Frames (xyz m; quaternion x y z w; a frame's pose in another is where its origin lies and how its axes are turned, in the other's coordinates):
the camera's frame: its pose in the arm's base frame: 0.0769 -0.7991 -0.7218 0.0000 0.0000 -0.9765 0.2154
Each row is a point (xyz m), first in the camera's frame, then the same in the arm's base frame.
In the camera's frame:
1: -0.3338 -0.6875 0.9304
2: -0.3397 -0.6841 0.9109
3: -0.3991 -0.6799 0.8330
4: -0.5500 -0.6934 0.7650
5: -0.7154 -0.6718 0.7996
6: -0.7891 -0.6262 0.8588
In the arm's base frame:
1: 0.0905 -0.0350 0.2086
2: 0.0973 -0.0356 0.1891
3: 0.1529 -0.0144 0.1112
4: 0.2841 0.0613 0.0432
5: 0.4433 0.1113 0.0778
6: 0.5293 0.1010 0.1370

